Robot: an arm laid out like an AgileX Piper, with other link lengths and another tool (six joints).
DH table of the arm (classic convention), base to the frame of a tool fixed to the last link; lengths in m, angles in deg. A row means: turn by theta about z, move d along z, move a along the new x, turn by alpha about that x. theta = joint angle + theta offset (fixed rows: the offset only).
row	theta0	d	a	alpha
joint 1	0	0.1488	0	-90
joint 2	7.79	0	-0.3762	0
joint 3	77.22	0	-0.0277	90
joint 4	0	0.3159	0	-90
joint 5	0	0	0	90
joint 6	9	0.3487	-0.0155	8.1
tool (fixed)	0	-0.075	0	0
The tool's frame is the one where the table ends.
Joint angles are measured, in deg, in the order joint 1, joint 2, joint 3, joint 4, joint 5, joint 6. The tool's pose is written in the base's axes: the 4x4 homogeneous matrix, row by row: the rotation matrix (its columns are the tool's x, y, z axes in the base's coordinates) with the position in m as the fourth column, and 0 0 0 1 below. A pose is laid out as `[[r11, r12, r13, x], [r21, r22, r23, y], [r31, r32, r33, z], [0, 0, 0, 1]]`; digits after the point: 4 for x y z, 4 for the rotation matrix.
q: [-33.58 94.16 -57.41 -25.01 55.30 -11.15]
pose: [[-0.9529, 0.2612, -0.1541, 0.2868], [0.3031, 0.8332, -0.4624, -0.2884], [0.0076, -0.4873, -0.8732, 0.1141], [0, 0, 0, 1]]
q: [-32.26 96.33 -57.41 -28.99 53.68 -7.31]
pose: [[-0.9556, 0.2461, -0.1618, 0.2955], [0.2944, 0.8131, -0.5021, -0.2974], [0.0080, -0.5275, -0.8495, 0.1047], [0, 0, 0, 1]]
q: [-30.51 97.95 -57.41 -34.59 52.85 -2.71]
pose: [[-0.9612, 0.2189, -0.1676, 0.3036], [0.2756, 0.7805, -0.5612, -0.3080], [0.0080, -0.5856, -0.8106, 0.1018], [0, 0, 0, 1]]
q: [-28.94 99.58 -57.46 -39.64 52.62 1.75]
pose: [[-0.9648, 0.1968, -0.1744, 0.3108], [0.2628, 0.7472, -0.6105, -0.3166], [0.0102, -0.6348, -0.7726, 0.0991], [0, 0, 0, 1]]
